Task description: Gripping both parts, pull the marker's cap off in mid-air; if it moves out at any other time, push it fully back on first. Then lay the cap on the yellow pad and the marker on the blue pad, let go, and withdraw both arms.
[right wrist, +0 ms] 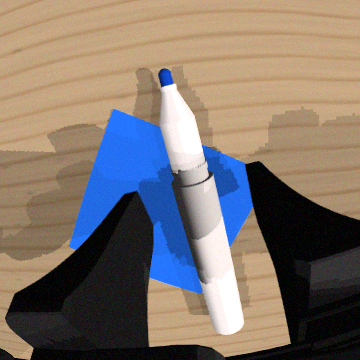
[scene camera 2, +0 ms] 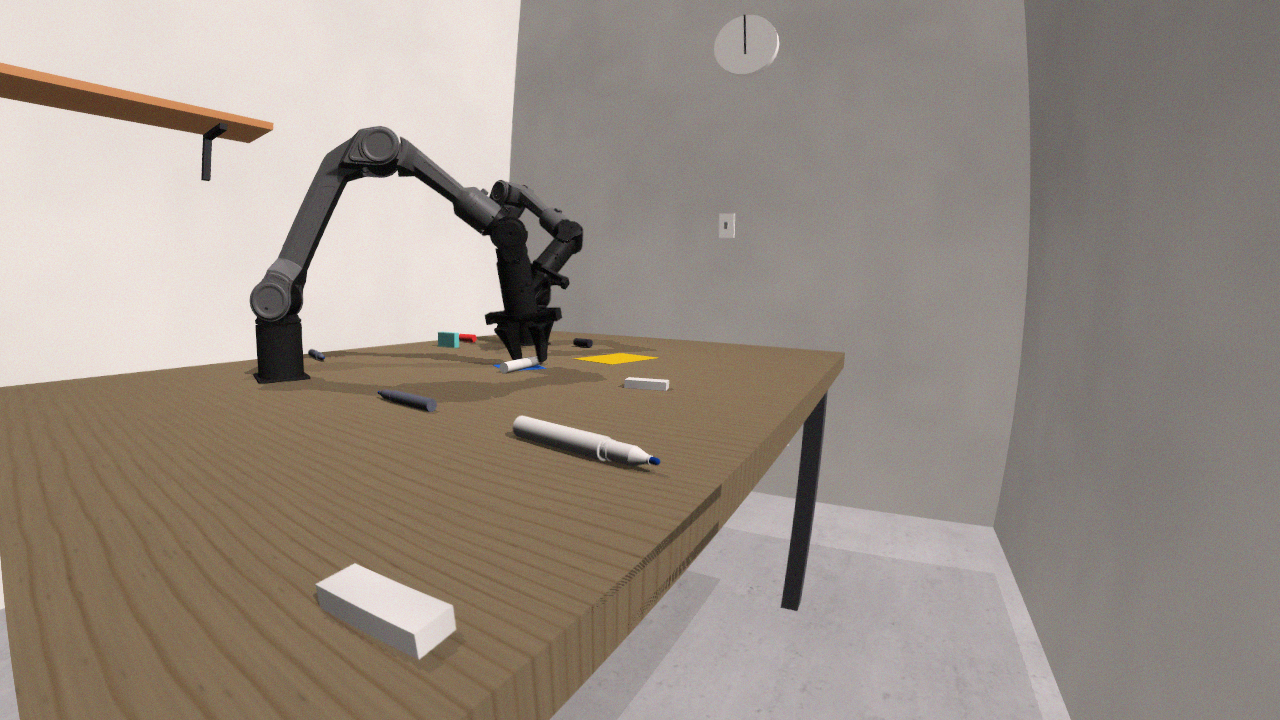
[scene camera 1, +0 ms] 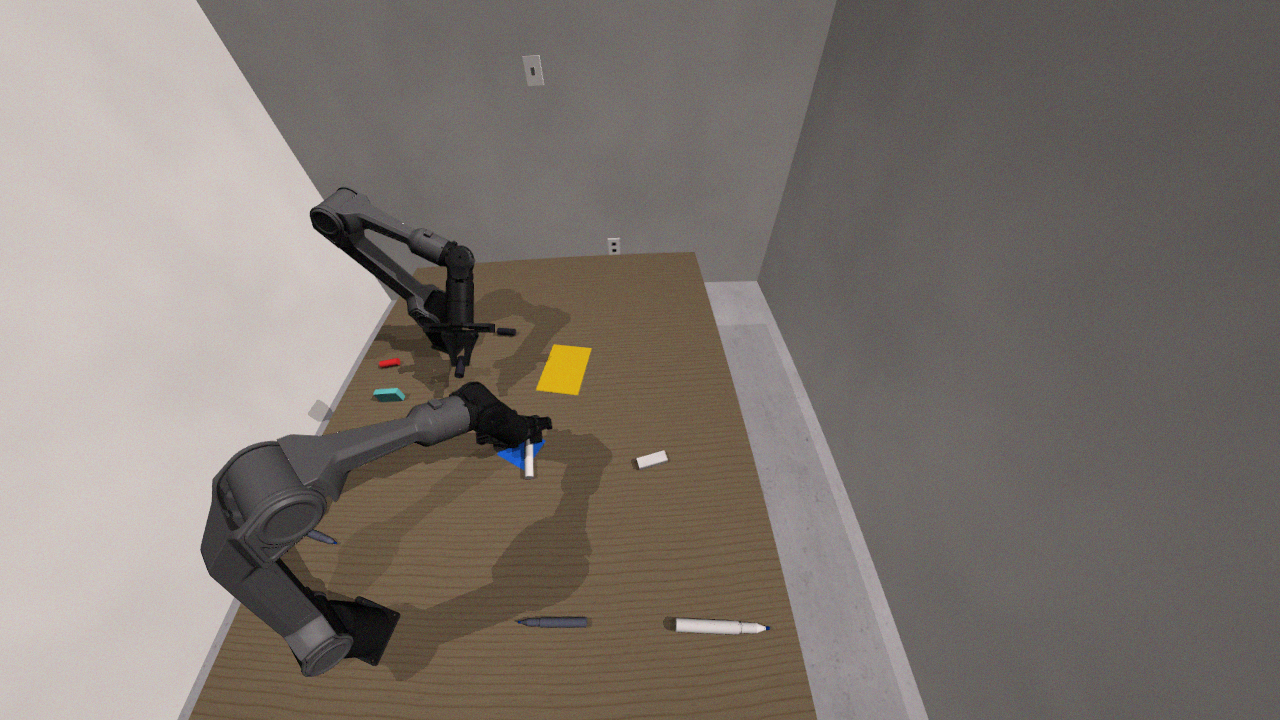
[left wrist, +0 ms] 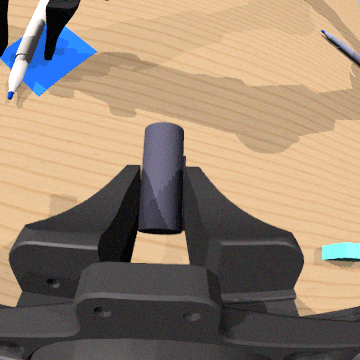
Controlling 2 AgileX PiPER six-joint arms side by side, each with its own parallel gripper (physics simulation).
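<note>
My left gripper (scene camera 1: 459, 358) (left wrist: 162, 184) is shut on a dark navy cap (left wrist: 162, 200) and holds it above the table, left of the yellow pad (scene camera 1: 563, 369) (scene camera 2: 617, 358) in scene camera 1. The uncapped white marker (scene camera 1: 529, 461) (scene camera 2: 517, 365) (left wrist: 30, 41) (right wrist: 204, 220), with a blue tip, lies across the blue pad (scene camera 1: 512, 454) (left wrist: 75, 52) (right wrist: 107, 170); both its ends reach past the pad. My right gripper (scene camera 2: 529, 360) (left wrist: 24, 51) (right wrist: 195, 196) is open around the marker's barrel, with gaps on both sides. In scene camera 2 the left fingers are hidden behind the right arm.
A second white marker (scene camera 1: 711, 626) (scene camera 2: 572, 438), a dark pen (scene camera 1: 553, 621) (scene camera 2: 407, 399), white blocks (scene camera 1: 652, 459) (scene camera 2: 384, 608), a teal block (scene camera 1: 388, 394) (scene camera 2: 448, 339), a red piece (scene camera 1: 389, 362) and a black cylinder (scene camera 1: 505, 331) (scene camera 2: 582, 342) lie around the arms.
</note>
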